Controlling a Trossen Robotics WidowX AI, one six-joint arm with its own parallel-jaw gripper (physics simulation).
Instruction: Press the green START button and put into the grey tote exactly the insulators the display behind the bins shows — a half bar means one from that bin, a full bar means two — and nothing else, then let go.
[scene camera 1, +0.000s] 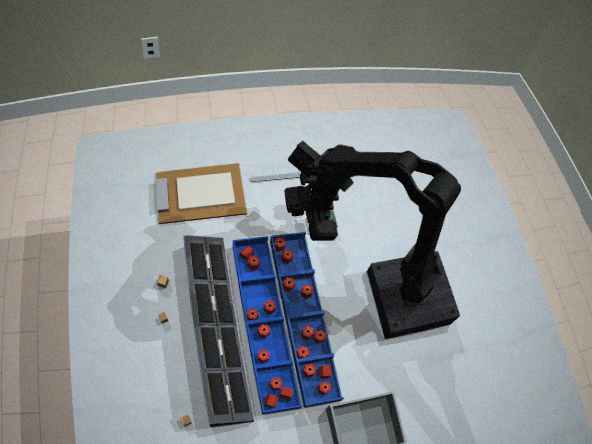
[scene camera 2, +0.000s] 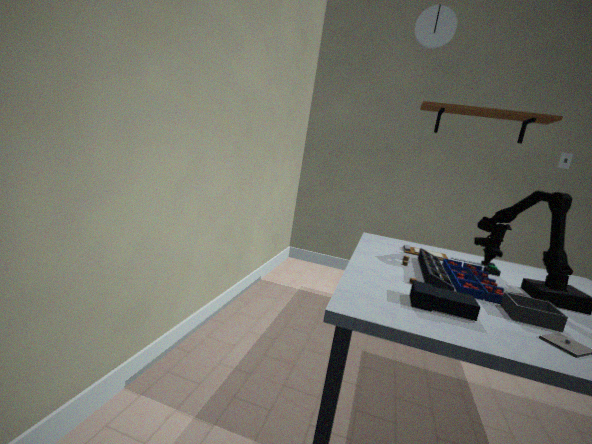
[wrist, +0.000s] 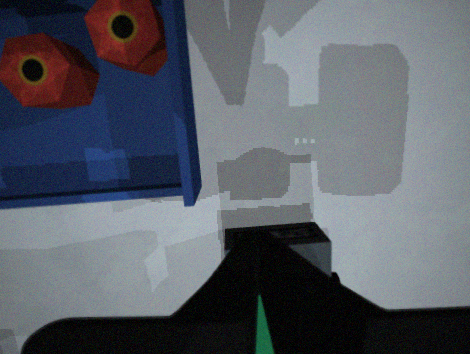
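Observation:
My gripper (scene camera 2: 486, 263) (wrist: 255, 241) is shut and empty, pointing down at the START button's dark housing (wrist: 309, 240). Part of the green button (scene camera 1: 331, 216) (scene camera 2: 493, 267) (wrist: 263, 332) shows beside the gripper; whether the fingers touch it I cannot tell. In scene camera 1 my fingertips are hidden under the wrist. Two rows of blue bins (scene camera 1: 273, 284) hold red insulators (scene camera 1: 263, 330) (wrist: 125, 37), several with a round black hole facing up. The display (scene camera 1: 216, 325) behind the bins has dark panels; I see no lit bars. The grey tote (scene camera 1: 363, 401) (scene camera 2: 535, 312) stands beyond the bins' near end.
A brown clipboard (scene camera 1: 242, 200) with cream paper (scene camera 1: 205, 190) lies at the back left, beside a thin grey bar (scene camera 1: 274, 177). Small wooden cubes (scene camera 1: 162, 281) lie left of the display. A black box (scene camera 2: 442, 300) and a flat plate (scene camera 2: 567, 345) show near the table's front.

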